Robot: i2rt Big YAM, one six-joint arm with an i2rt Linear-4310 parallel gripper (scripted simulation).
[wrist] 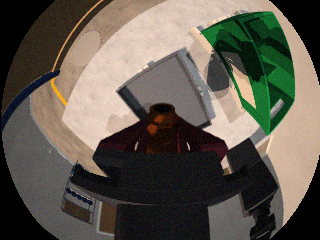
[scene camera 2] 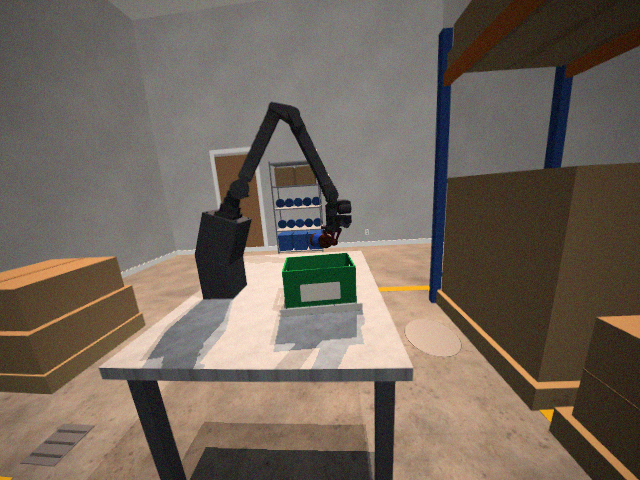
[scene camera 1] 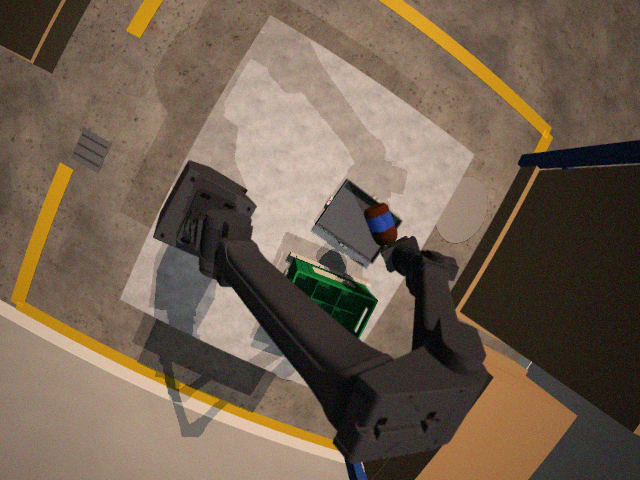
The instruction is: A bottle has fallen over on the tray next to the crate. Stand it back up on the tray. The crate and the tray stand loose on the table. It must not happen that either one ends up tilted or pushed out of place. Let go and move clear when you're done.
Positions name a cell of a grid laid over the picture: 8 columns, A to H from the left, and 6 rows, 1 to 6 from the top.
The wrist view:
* my gripper: E4
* green crate: F2
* bottle: E4
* grey tray: E3
